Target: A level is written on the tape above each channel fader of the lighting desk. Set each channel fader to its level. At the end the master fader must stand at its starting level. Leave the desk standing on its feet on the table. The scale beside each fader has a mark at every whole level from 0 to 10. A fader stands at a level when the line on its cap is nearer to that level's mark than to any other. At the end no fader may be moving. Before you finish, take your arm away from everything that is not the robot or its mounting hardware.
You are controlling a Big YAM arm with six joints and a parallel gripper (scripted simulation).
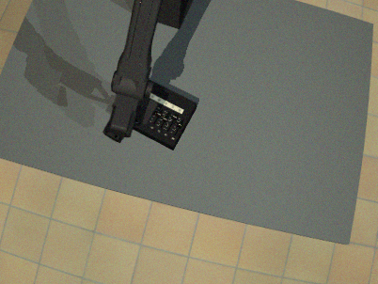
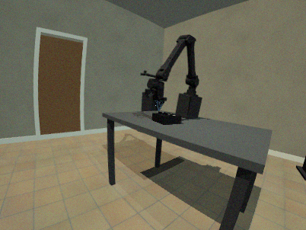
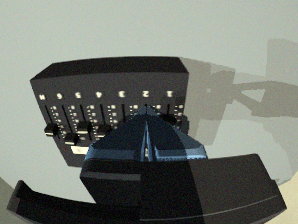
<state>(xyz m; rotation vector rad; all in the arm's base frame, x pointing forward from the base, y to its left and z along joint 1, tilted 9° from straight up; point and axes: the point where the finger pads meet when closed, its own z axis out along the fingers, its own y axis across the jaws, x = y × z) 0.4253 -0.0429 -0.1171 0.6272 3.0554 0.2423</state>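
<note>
Right now my hand is 30 mm past the fader cap 1, 10 mm to the left of it and 20 mm above it. The rest, counted from my hand: master fader cap: 10 mm ahead, 120 mm to the left, 20 mm below; fader cap 4: 10 mm behind, 50 mm to the left, 20 mm below; fader cap 5: 70 mm to the left, 20 mm below.
</note>
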